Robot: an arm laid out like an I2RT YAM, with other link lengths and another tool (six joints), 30 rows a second.
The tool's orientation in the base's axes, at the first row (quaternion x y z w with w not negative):
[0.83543 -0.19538 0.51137 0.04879]
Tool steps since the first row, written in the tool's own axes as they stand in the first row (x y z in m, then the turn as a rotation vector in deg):
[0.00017 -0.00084 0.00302 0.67 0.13 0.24]
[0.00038 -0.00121 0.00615 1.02 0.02 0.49]
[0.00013 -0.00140 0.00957 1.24 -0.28 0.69]
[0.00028 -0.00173 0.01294 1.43 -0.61 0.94]
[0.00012 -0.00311 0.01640 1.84 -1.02 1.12]
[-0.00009 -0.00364 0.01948 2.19 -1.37 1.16]
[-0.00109 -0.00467 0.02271 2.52 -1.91 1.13]
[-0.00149 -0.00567 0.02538 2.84 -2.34 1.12]
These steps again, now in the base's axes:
[0.00291 -0.00012 -0.00118 0.42 -0.37 0.46]
[0.00575 -0.00072 -0.00243 0.81 -0.44 0.66]
[0.00857 -0.00144 -0.00424 1.18 -0.28 0.79]
[0.01157 -0.00213 -0.00566 1.59 -0.10 0.88]
[0.01492 -0.00179 -0.00727 2.06 0.11 1.20]
[0.01761 -0.00211 -0.00885 2.36 0.33 1.53]
[0.02029 -0.00180 -0.01112 2.67 0.74 1.89]
[0.02274 -0.00152 -0.01262 2.95 1.05 2.23]

